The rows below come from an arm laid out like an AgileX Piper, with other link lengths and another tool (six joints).
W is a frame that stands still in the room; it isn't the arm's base.
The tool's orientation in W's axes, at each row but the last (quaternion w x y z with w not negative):
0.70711, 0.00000, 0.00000, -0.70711
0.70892, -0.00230, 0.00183, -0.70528
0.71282, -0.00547, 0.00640, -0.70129
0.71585, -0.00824, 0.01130, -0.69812
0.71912, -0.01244, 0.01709, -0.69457
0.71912, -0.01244, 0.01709, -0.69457
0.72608, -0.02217, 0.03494, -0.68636
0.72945, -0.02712, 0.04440, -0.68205
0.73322, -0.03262, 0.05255, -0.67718
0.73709, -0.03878, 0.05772, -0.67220
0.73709, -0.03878, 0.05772, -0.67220
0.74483, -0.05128, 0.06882, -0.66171
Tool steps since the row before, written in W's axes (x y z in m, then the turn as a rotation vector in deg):
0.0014, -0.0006, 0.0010, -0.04, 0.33, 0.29
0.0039, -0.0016, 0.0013, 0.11, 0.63, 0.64
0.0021, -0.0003, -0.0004, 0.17, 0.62, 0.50
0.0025, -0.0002, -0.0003, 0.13, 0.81, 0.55
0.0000, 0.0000, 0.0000, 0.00, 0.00, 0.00
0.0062, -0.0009, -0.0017, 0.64, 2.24, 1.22
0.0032, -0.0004, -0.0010, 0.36, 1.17, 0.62
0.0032, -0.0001, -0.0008, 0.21, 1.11, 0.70
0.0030, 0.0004, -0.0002, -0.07, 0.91, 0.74
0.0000, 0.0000, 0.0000, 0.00, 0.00, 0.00
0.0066, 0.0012, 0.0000, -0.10, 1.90, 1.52
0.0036, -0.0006, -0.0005, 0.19, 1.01, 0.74
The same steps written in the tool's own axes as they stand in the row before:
0.0006, 0.0014, 0.0010, -0.33, -0.04, 0.29
0.0016, 0.0039, 0.0013, -0.63, 0.11, 0.64
0.0003, 0.0021, -0.0004, -0.62, 0.17, 0.50
0.0003, 0.0025, -0.0002, -0.81, 0.14, 0.55
0.0000, 0.0000, 0.0000, 0.00, 0.00, 0.00
0.0011, 0.0062, -0.0014, -2.23, 0.67, 1.23
0.0006, 0.0032, -0.0007, -1.16, 0.38, 0.63
0.0003, 0.0032, -0.0005, -1.11, 0.21, 0.69
-0.0002, 0.0030, 0.0002, -0.94, -0.08, 0.70
0.0000, 0.0000, 0.0000, 0.00, 0.00, 0.00
-0.0006, 0.0066, 0.0009, -1.95, -0.13, 1.45
0.0010, 0.0035, 0.0001, -1.01, 0.18, 0.75

